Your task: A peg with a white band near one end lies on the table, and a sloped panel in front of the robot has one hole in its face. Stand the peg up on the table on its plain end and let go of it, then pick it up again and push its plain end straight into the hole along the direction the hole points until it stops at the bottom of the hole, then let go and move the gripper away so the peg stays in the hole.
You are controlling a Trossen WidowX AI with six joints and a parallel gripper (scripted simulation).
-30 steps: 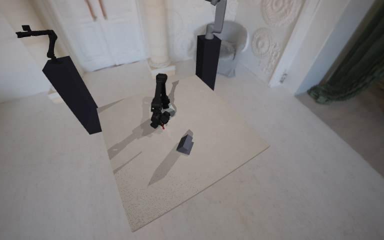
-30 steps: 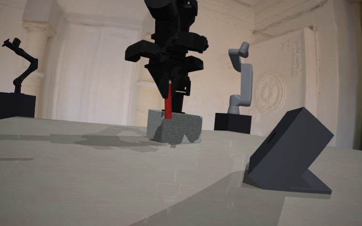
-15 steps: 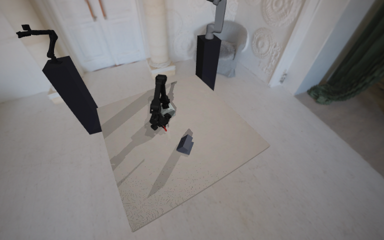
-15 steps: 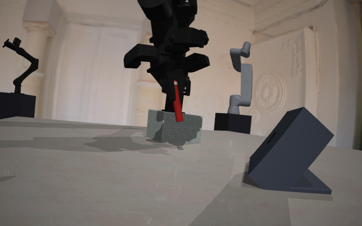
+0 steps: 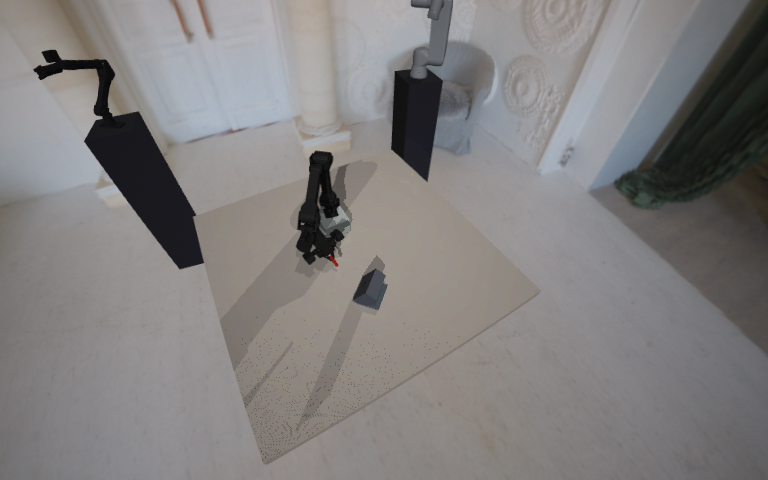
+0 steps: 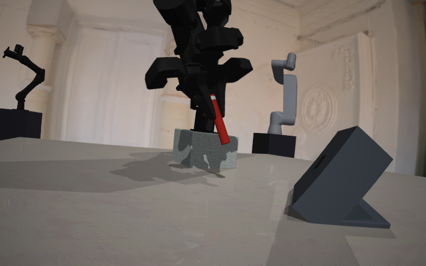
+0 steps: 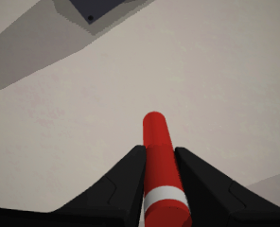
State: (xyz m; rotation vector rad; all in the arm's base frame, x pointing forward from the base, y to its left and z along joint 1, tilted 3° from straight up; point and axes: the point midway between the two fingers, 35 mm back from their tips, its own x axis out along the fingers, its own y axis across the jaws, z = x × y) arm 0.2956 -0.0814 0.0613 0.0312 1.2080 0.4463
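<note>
Now: the dark sloped panel 150 mm ahead of my gripper tip, 110 mm to the left of it and 60 mm below it. Also, from my gripper tip: panel foot (170 mm ahead, 130 mm to the left, 110 mm below); then red peg (10 mm to the right, 10 mm above).
</note>
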